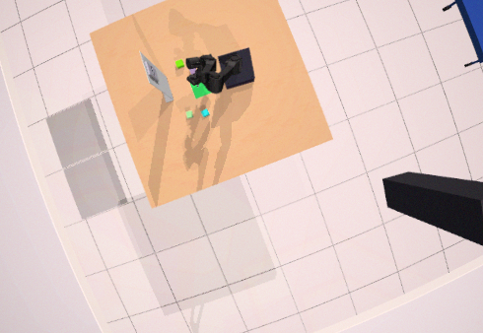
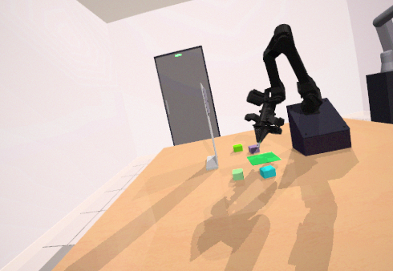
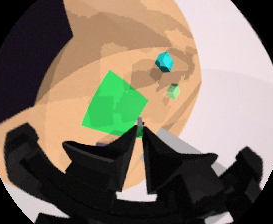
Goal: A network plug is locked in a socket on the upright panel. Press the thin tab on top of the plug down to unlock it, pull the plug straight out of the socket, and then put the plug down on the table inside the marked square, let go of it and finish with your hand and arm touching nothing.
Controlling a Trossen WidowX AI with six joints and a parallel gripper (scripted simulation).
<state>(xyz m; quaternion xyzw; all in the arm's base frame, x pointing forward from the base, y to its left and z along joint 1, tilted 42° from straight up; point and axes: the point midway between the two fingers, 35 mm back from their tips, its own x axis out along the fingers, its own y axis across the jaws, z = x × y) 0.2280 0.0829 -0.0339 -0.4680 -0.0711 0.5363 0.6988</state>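
Now: the green marked square 7 cm below my gripper tip and 1 cm behind it. Also, from my gripper tip: plug: right at my gripper tip; then purple cube: 12 cm to the right, 6 cm below, 2 cm ahead; then cyan cube: 18 cm to the left, 6 cm below.
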